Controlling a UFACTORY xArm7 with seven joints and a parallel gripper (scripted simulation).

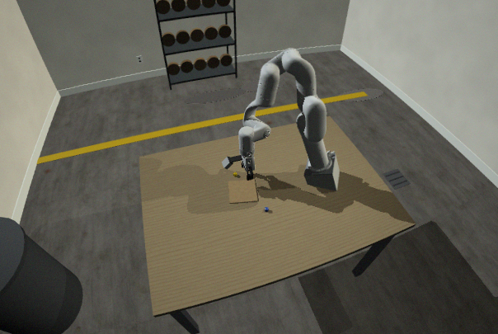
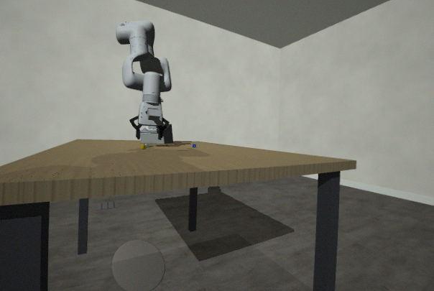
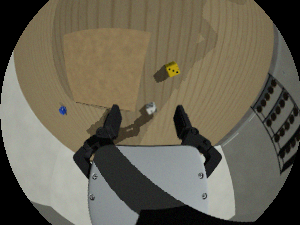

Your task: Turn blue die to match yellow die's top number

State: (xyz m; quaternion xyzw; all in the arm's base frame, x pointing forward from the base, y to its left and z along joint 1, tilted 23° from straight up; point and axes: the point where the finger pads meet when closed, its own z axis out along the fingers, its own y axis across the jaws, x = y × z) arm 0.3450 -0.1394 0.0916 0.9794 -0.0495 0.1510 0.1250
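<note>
Now: the white die 40 mm below my hand and 20 mm behind it. The rest, counted from my hand: yellow die 50 mm ahead, 40 mm to the right, 40 mm below; then blue die 230 mm to the left, 40 mm below, 10 mm ahead; then tan mat 70 mm to the left, 60 mm ahead, 40 mm below.
</note>
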